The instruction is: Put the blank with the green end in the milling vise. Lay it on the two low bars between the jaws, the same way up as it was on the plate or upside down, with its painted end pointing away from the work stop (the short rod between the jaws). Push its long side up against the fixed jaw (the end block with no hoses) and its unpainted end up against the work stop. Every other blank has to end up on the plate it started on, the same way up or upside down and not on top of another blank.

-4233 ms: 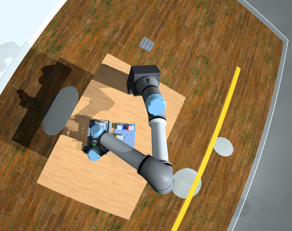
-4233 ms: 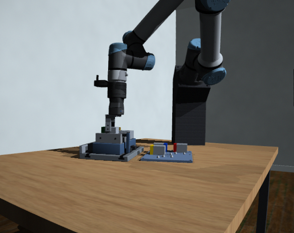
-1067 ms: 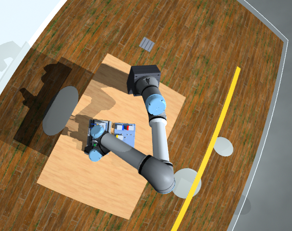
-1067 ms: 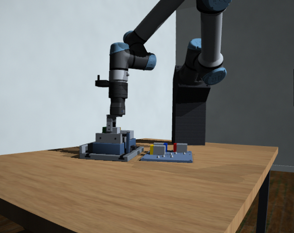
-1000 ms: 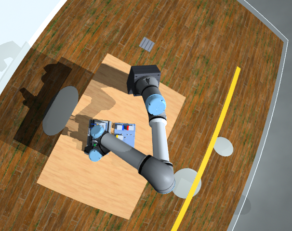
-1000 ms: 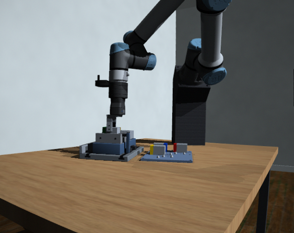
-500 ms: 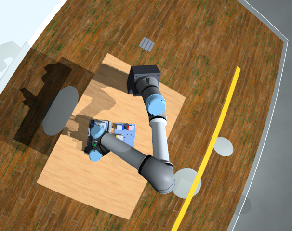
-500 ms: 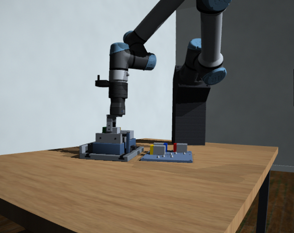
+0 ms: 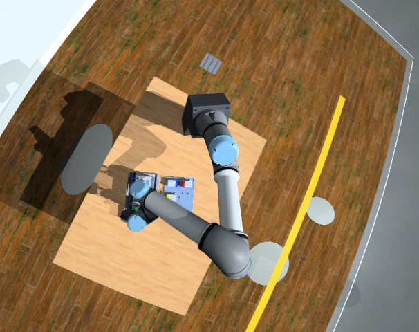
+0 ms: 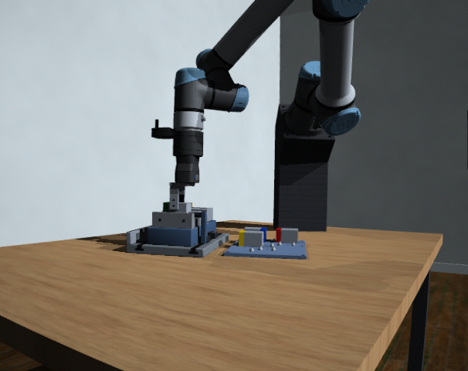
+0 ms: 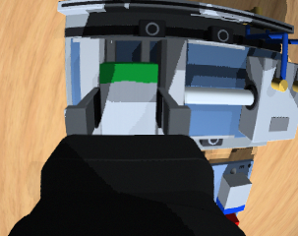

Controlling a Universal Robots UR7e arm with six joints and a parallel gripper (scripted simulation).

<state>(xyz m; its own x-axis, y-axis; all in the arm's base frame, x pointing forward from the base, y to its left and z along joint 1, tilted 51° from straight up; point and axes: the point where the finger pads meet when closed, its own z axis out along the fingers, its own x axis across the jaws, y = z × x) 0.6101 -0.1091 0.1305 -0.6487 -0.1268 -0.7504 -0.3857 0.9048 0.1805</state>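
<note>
Now: hand 20 mm above the green-ended blank. From my hand the other things lie so: blue plate 190 mm behind, 150 mm to the left, 120 mm below; then yellow-ended blank 160 mm behind, 110 mm to the left, 90 mm below; then blue-ended blank 240 mm behind, 90 mm below, 60 mm to the left.
</note>
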